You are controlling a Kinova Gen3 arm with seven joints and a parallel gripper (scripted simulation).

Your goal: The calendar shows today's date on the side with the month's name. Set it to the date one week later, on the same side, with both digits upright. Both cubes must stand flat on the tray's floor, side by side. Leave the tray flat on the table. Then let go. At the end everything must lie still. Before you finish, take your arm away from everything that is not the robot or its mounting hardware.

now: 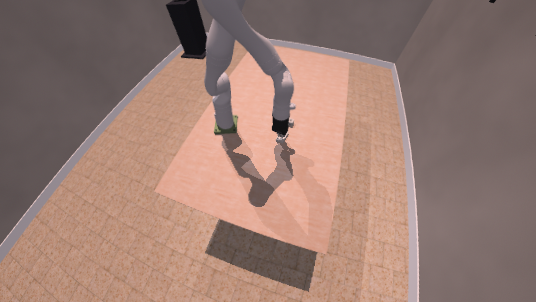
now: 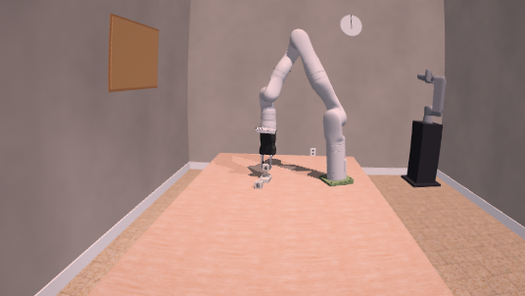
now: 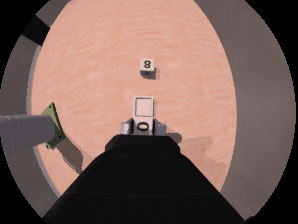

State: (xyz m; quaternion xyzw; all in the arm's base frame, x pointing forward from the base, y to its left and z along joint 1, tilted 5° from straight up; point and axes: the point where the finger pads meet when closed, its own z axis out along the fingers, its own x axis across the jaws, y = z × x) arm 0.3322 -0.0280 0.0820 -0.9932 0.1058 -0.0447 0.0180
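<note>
My gripper is now 6 cm above the tray and 2 cm to the right of it.
</note>
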